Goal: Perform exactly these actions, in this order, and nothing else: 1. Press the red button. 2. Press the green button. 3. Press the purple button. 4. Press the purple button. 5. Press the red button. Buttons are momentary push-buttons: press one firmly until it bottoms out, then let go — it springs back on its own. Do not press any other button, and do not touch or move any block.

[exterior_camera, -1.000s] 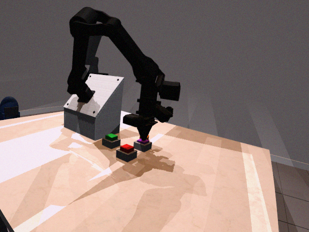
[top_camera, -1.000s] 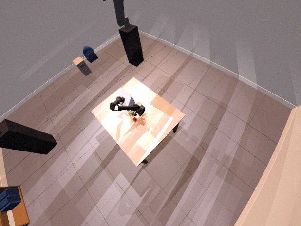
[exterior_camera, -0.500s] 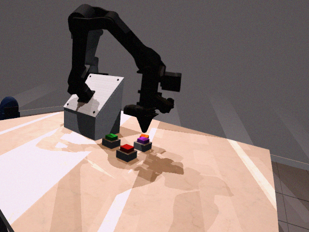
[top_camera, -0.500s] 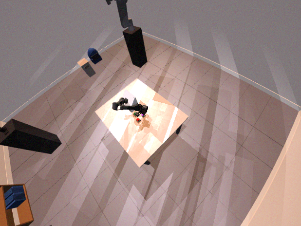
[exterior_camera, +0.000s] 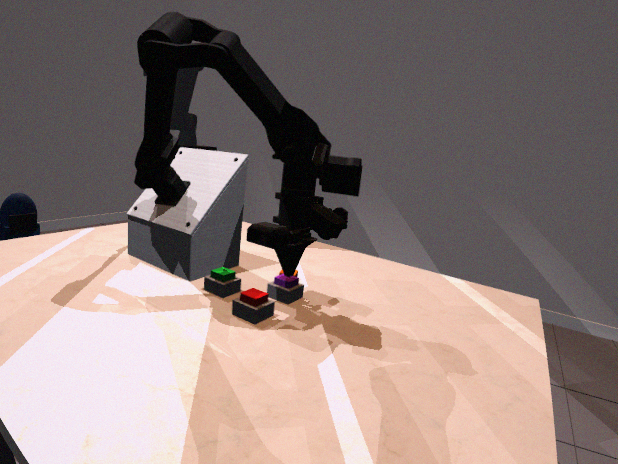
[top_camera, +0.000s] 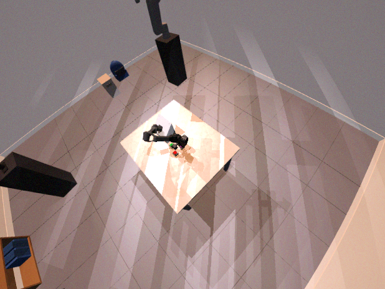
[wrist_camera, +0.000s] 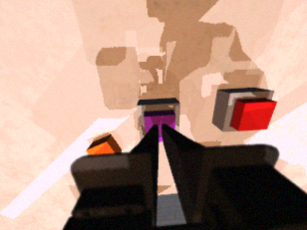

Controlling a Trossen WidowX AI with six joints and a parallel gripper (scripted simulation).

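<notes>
Right now the red button is 100 mm to the right of my gripper tip, 10 mm below it and 10 mm behind it. Also, from my gripper tip: small orange block: 80 mm to the left, 40 mm behind, 30 mm below; then purple button: 10 mm below; then green button: 100 mm behind, 60 mm to the right, 10 mm below.
</notes>
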